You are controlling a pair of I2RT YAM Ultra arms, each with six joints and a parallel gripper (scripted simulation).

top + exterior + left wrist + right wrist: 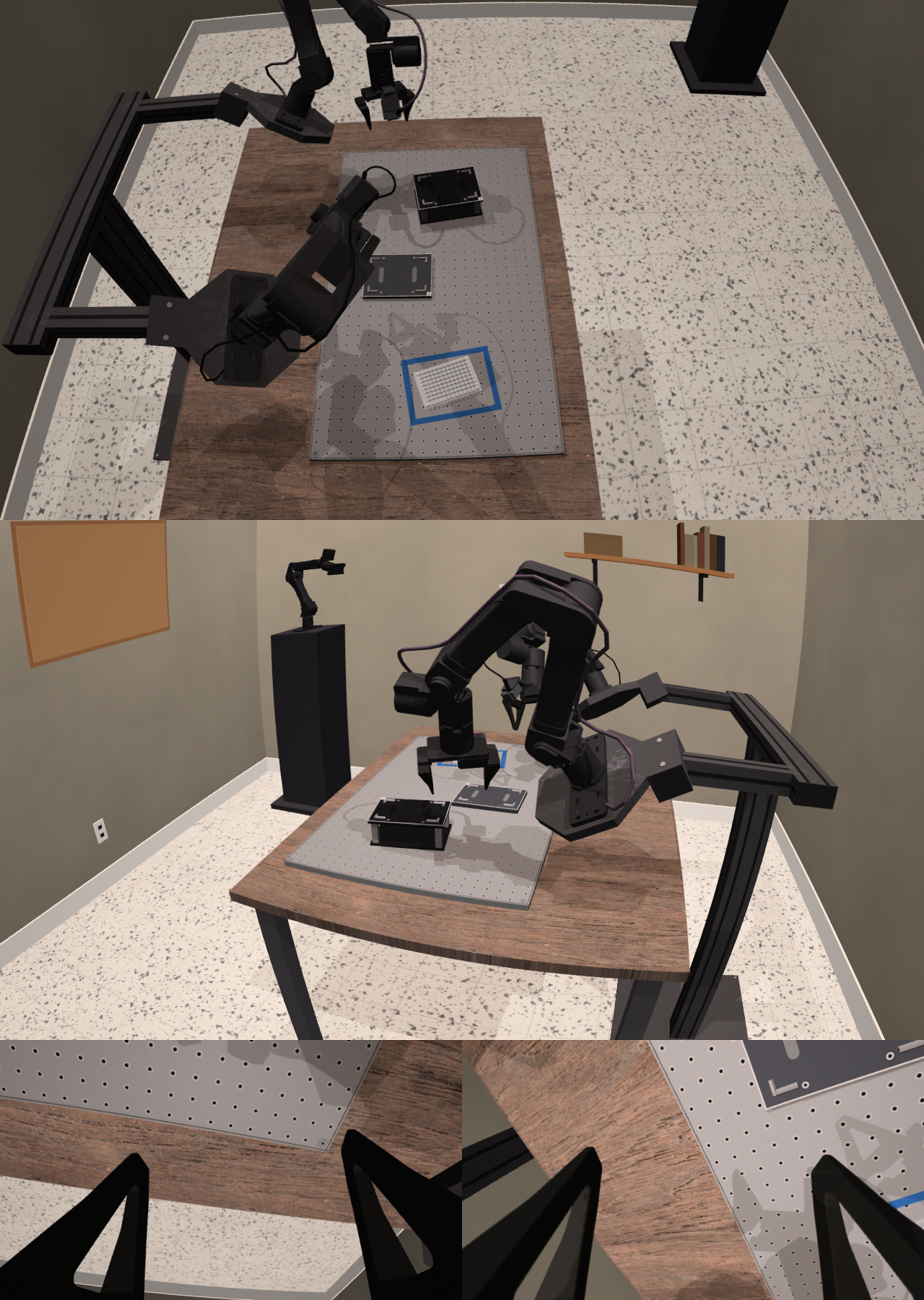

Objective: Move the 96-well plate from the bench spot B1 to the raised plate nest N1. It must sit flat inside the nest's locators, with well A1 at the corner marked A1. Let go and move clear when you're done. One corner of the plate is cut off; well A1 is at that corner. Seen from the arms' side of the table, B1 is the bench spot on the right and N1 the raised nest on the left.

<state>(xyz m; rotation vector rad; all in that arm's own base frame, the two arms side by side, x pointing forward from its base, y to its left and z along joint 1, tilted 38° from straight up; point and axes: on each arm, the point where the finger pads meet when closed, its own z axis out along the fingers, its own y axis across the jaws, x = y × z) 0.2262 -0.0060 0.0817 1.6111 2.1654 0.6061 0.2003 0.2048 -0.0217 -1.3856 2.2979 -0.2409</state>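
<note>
Now: right hand 20 cm short of the clear 96-well plate, 25 cm to the left of it and 19 cm above it. Round my right hand: raised black nest: 21 cm ahead, 26 cm to the left, 14 cm below.
</note>
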